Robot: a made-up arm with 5 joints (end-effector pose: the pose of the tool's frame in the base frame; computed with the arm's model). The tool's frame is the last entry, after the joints.
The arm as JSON. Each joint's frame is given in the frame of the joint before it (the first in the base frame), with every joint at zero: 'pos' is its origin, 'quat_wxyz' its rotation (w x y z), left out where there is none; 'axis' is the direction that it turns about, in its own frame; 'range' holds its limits. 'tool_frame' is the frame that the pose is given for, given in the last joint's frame.
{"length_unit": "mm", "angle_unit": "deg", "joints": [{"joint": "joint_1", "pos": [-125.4, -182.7, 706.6], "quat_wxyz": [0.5, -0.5, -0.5, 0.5], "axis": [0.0, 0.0, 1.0], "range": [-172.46, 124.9]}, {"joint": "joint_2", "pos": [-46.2, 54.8, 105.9], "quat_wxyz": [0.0, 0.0, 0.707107, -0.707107], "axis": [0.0, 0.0, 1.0], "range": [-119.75, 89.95]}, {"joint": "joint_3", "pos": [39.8, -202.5, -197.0], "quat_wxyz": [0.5, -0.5, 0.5, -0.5], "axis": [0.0, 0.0, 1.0], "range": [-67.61, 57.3]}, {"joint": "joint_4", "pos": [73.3, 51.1, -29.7], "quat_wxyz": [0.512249, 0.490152, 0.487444, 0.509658], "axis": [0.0, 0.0, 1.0], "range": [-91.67, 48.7]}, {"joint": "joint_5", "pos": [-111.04, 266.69, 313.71], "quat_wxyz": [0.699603, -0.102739, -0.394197, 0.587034], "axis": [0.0, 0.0, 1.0], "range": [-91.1, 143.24]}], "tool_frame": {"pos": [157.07, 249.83, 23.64], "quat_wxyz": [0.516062, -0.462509, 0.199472, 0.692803]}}
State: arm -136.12 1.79 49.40 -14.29 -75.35
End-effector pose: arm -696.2 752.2 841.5 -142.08 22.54 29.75
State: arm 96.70 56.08 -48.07 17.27 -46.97
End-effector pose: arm -0.2 163.3 1252.1 -136.12 -7.53 -32.62
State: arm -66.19 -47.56 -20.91 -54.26 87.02
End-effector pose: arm -679.8 -16.7 676.4 49.60 12.94 22.30
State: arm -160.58 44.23 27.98 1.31 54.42
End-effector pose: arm -413.1 377.8 598.1 98.34 -8.71 -49.28
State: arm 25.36 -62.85 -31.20 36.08 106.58
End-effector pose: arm -324.8 68.1 552.5 -173.63 48.53 -97.34
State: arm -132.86 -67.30 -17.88 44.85 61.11
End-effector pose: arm -280.9 -424.9 806.7 50.17 7.80 82.26
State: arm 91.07 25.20 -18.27 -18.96 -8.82
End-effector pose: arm -425.2 -256.6 1495.3 -100.38 -0.28 -35.62
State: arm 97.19 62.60 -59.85 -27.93 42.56
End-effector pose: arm 65.4 -165.3 1129.6 176.08 9.02 -92.05
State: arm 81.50 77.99 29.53 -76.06 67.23
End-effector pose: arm 57.3 -698.8 1024.0 18.58 49.07 120.98
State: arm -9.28 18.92 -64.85 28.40 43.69
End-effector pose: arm -134.7 -323.0 774.6 -75.23 77.29 27.35
